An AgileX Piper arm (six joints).
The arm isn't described. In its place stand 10 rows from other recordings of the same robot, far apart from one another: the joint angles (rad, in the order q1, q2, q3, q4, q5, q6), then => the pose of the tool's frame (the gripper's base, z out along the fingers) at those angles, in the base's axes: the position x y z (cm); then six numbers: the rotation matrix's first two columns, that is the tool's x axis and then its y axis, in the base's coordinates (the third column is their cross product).
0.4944, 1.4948, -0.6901, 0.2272, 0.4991, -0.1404 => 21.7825 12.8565 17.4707 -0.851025 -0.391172 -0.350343 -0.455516 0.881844 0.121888
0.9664, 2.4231, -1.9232, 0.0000, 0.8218, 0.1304 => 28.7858 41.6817 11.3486 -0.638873 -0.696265 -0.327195 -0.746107 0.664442 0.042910
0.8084, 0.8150, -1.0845, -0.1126, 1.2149, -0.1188 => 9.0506 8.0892 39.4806 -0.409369 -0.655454 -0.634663 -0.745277 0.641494 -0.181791
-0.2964, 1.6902, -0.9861, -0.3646, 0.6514, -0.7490 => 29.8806 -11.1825 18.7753 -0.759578 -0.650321 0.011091 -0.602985 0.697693 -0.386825
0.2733, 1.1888, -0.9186, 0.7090, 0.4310, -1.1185 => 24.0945 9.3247 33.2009 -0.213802 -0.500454 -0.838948 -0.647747 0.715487 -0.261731
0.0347, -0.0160, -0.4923, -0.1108, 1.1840, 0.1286 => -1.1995 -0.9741 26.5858 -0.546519 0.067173 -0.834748 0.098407 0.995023 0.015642
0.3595, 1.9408, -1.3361, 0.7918, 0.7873, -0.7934 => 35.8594 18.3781 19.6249 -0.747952 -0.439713 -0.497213 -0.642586 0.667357 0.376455
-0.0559, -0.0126, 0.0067, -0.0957, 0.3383, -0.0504 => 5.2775 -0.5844 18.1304 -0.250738 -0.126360 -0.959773 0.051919 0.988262 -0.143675
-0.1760, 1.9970, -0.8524, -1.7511, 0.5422, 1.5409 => 32.6496 -10.4986 9.2785 -0.882660 -0.050673 -0.467273 0.239058 0.807571 -0.539148
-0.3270, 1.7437, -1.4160, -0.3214, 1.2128, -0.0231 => 32.0062 -13.6988 27.0040 -0.977121 0.191423 -0.092691 0.210988 0.927354 -0.309027
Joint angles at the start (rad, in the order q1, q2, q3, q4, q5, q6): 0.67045 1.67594 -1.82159 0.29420 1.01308 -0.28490
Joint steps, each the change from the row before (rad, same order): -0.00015 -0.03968 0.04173 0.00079 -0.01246 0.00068; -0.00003 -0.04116 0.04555 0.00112 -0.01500 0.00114; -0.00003 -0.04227 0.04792 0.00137 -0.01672 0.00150; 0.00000 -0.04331 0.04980 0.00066 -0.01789 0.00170; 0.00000 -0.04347 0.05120 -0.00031 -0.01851 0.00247; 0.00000 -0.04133 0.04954 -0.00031 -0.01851 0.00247; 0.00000 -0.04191 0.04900 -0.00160 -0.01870 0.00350; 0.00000 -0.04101 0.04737 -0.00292 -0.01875 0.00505; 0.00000 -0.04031 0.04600 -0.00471 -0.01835 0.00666; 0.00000 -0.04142 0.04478 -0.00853 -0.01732 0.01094; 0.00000 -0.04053 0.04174 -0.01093 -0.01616 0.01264; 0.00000 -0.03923 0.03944 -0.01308 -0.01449 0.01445; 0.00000 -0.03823 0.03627 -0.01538 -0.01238 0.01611; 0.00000 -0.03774 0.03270 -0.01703 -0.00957 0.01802; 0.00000 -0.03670 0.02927 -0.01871 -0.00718 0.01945; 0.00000 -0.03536 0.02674 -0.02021 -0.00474 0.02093
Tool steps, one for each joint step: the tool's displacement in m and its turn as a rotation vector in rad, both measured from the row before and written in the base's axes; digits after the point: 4 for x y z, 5 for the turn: -0.0079 -0.0065 0.0027 0.00766 -0.00631 -0.00394; -0.0081 -0.0066 0.0018 0.00828 -0.00579 -0.00478; -0.0084 -0.0068 0.0010 0.00894 -0.00564 -0.00547; -0.0085 -0.0071 0.0004 0.00870 -0.00612 -0.00607; -0.0085 -0.0071 -0.0005 0.00790 -0.00570 -0.00694; -0.0081 -0.0068 -0.0012 0.00759 -0.00535 -0.00693; -0.0081 -0.0070 -0.0014 0.00787 -0.00651 -0.00784; -0.0079 -0.0069 -0.0016 0.00805 -0.00695 -0.00897; -0.0077 -0.0069 -0.0019 0.00761 -0.00728 -0.01003; -0.0078 -0.0073 -0.0018 0.00757 -0.00799 -0.01277; -0.0075 -0.0072 -0.0017 0.00729 -0.00929 -0.01360; -0.0072 -0.0071 -0.0019 0.00630 -0.00911 -0.01428; -0.0070 -0.0070 -0.0017 0.00561 -0.00973 -0.01480; -0.0069 -0.0070 -0.0013 0.00575 -0.00999 -0.01524; -0.0067 -0.0069 -0.0009 0.00551 -0.01034 -0.01561; -0.0064 -0.0068 -0.0009 0.00470 -0.00958 -0.01607
